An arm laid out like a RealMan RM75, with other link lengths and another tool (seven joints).
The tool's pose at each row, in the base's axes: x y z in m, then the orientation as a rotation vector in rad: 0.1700, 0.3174, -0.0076, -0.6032, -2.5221, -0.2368; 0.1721, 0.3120, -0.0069, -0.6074, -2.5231, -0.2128; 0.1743, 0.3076, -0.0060, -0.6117, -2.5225, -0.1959; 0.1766, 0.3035, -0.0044, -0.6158, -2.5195, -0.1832; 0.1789, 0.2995, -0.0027, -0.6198, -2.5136, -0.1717; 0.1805, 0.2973, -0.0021, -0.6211, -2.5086, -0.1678
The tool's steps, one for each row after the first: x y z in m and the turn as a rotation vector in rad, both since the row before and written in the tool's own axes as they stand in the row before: -0.0032, -0.0038, -0.0031, 0.0159, -0.0043, 0.0075; -0.0029, -0.0029, -0.0029, 0.0110, -0.0022, 0.0065; -0.0025, -0.0025, -0.0035, 0.0084, 0.0005, 0.0060; -0.0024, -0.0025, -0.0035, 0.0079, 0.0033, 0.0064; -0.0017, -0.0012, -0.0018, 0.0031, 0.0040, 0.0028
